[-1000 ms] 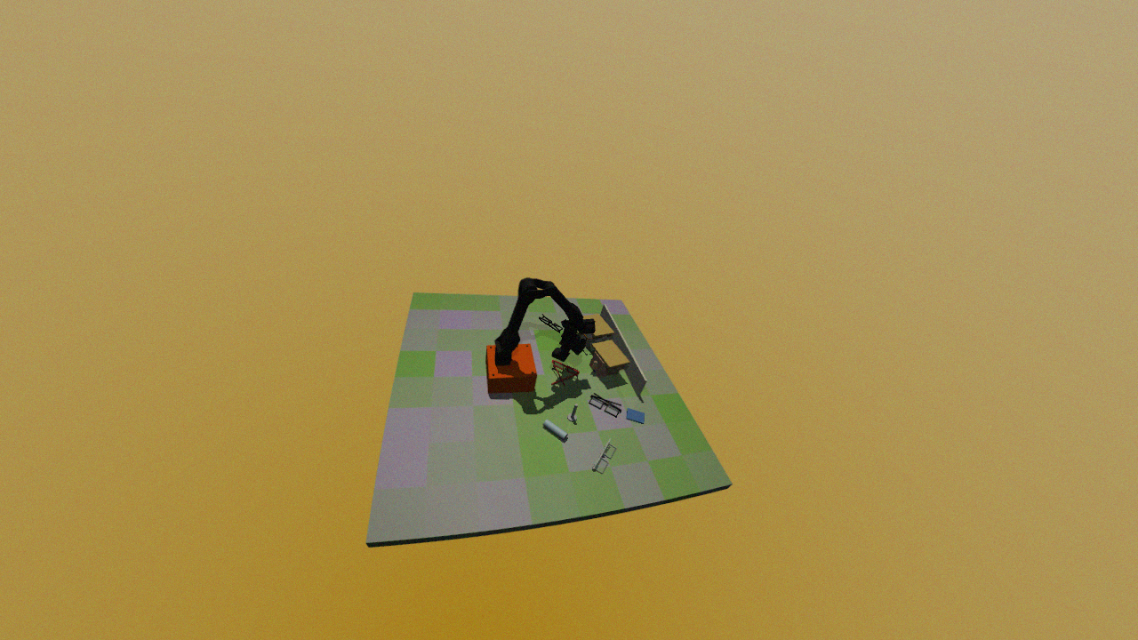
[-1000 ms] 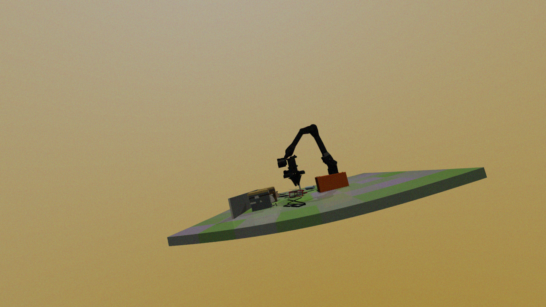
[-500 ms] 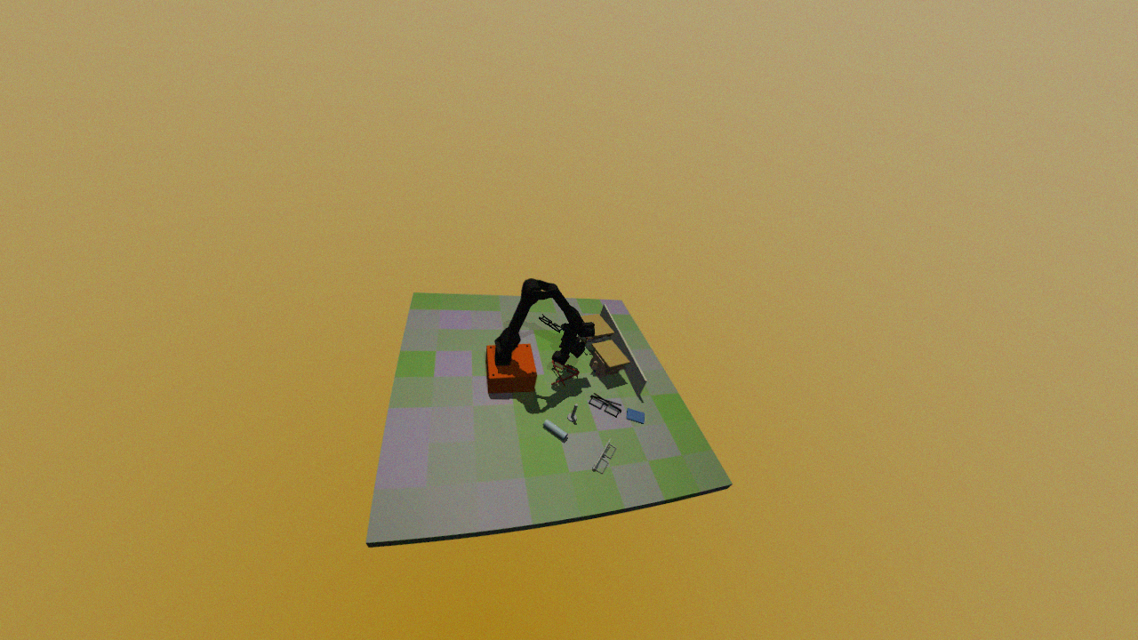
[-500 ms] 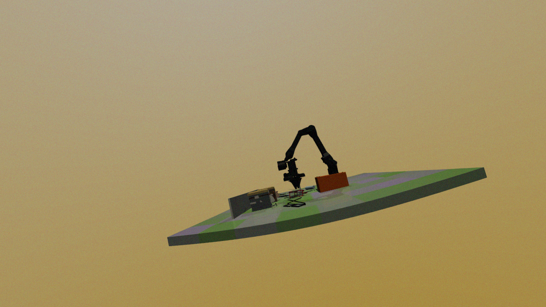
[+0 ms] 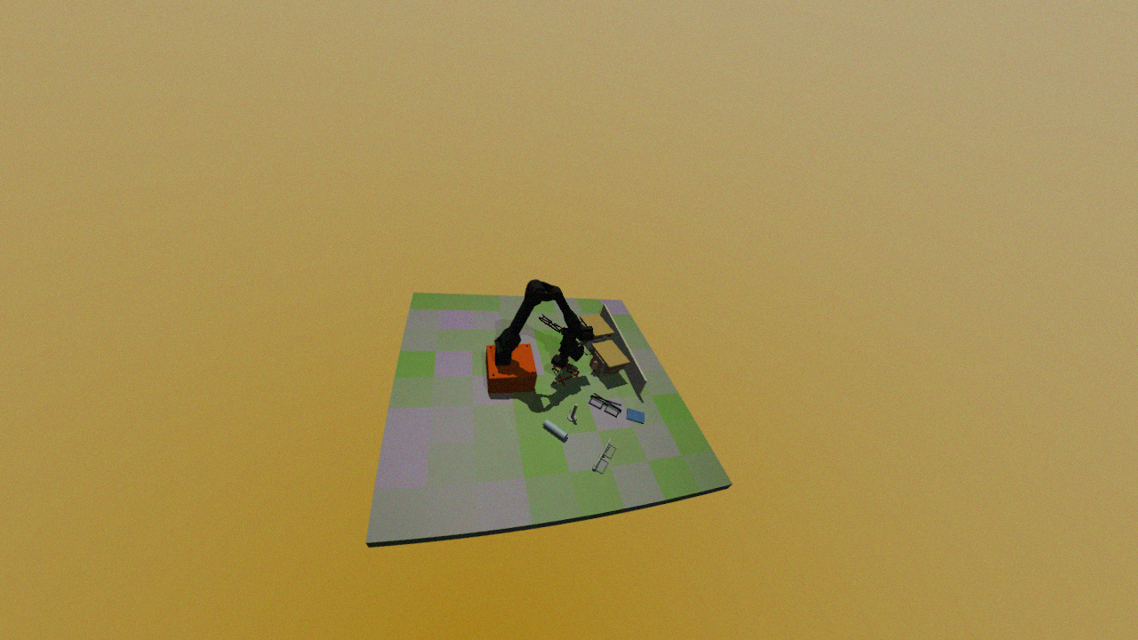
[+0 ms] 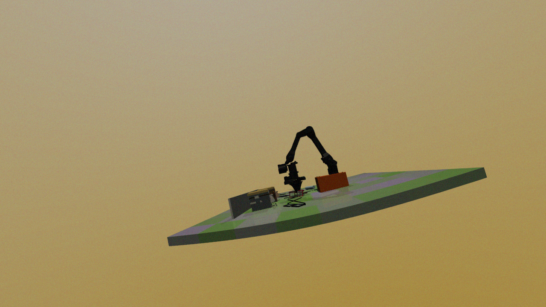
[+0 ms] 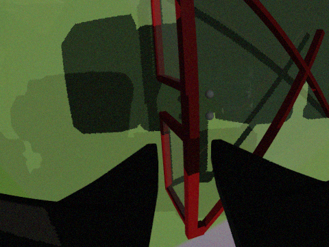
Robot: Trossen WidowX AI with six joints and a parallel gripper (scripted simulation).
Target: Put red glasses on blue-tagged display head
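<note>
Now: the grey cylinder 27 cm to the right of my gripper tip and 1 cm below it. Also, from my gripper tip: blue flat piece 29 cm ahead, 28 cm to the right, 3 cm below.
</note>
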